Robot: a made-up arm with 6 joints.
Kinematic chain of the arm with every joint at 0, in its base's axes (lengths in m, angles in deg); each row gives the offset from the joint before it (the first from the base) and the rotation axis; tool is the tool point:
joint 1: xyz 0 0 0.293 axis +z
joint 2: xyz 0 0 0 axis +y
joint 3: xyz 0 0 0.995 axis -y
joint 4: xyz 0 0 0 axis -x
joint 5: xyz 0.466 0 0 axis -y
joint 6: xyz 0 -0.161 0 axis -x
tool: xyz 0 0 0
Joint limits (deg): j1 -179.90..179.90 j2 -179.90..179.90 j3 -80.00..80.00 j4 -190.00..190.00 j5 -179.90..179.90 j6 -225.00..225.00
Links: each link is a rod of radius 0.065 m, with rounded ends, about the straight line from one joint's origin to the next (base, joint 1, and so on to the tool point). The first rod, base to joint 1, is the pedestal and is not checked.
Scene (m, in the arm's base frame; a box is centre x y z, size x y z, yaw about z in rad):
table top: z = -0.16
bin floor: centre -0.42 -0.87 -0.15 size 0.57 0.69 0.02 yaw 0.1
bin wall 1: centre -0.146 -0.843 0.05 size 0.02 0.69 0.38 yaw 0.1
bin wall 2: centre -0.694 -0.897 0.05 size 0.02 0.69 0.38 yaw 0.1
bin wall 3: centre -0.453 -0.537 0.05 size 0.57 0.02 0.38 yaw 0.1
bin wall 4: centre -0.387 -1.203 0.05 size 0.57 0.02 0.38 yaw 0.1
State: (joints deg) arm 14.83 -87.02 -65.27 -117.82 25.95 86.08
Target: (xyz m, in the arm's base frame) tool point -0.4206 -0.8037 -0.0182
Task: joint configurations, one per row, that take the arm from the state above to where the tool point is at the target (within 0.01 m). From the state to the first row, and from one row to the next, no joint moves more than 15 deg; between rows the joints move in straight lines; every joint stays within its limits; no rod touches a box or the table.
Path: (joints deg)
1: 1.49 -72.99 -59.23 -115.58 25.95 86.08
2: -11.85 -58.96 -53.20 -113.33 25.95 86.08
3: -25.19 -44.93 -47.16 -111.09 25.95 86.08
4: -38.53 -30.90 -41.12 -108.85 25.95 86.08
5: -51.87 -16.88 -35.09 -106.61 25.95 86.08
6: -65.22 -2.85 -29.05 -104.36 25.95 86.08
7: -78.56 11.18 -23.02 -102.12 25.95 86.08
8: -91.90 25.21 -16.98 -99.88 25.95 86.08
9: -105.24 39.24 -10.94 -97.63 25.95 86.08
10: -118.58 53.27 -4.91 -95.39 25.95 86.08
11: -118.58 66.53 -2.28 -95.42 25.95 86.08
12: -118.59 79.80 0.34 -95.44 25.95 86.08

